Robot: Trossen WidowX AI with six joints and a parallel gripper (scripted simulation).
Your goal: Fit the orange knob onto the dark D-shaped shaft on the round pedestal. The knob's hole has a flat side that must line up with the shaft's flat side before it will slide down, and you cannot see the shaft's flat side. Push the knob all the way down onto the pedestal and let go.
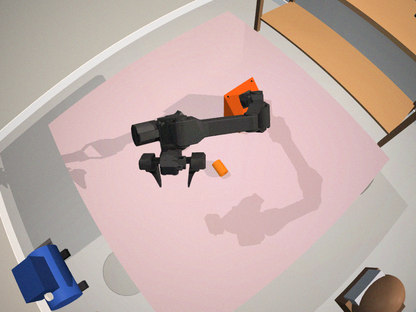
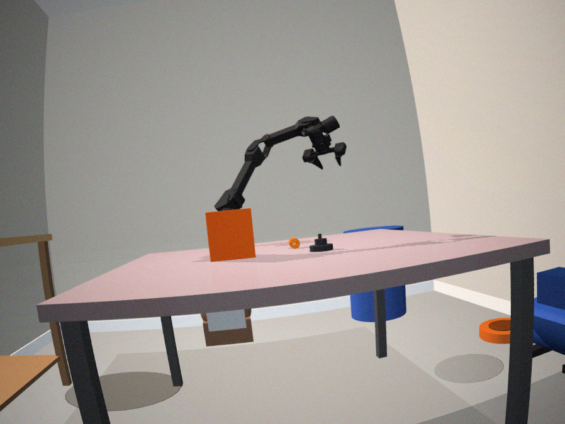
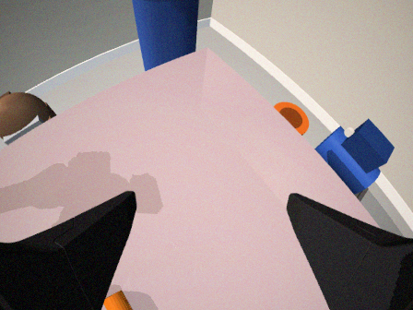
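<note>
The orange knob is 200 mm behind my gripper tip, 60 mm to the right of it and 300 mm below it. The rest, counted from my gripper tip: pedestal 120 mm behind, 260 mm to the right, 290 mm below.
</note>
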